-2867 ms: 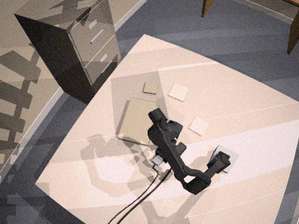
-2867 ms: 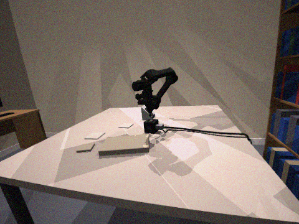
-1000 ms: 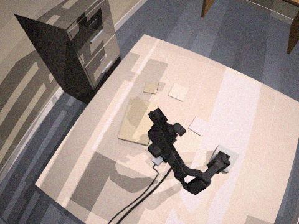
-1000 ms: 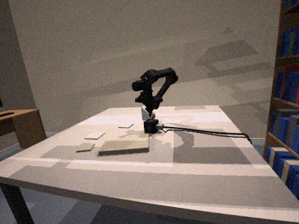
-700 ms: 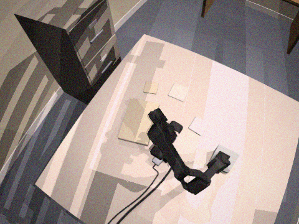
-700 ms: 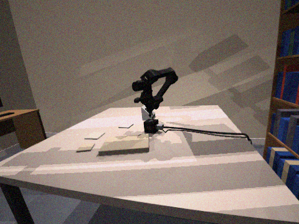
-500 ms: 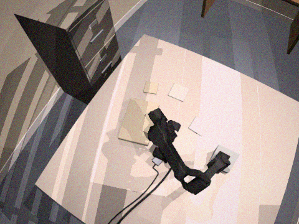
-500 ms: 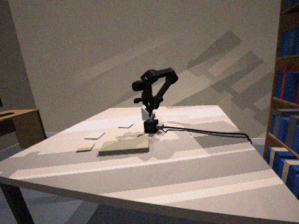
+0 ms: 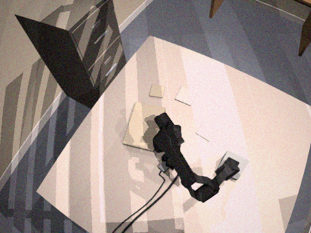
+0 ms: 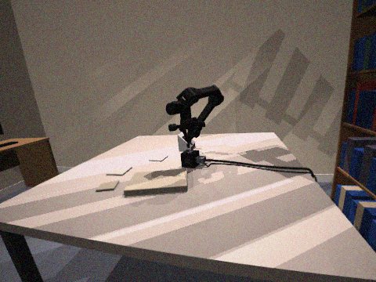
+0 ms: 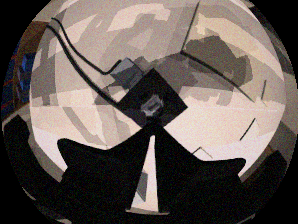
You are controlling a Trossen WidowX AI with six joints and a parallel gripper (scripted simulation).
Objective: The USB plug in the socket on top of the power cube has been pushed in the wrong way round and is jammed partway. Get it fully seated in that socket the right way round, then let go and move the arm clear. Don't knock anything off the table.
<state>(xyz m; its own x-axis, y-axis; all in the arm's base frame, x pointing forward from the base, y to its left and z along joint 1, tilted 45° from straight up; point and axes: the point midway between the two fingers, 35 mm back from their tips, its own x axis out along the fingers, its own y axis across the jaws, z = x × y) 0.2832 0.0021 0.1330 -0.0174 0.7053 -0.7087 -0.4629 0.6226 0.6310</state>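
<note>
Right now the USB plug is 2 cm below my gripper tip. From my gripper tip the other things lie so: flat tan board (22 cm ahead, 12 cm below, 9 cm to the right).
</note>
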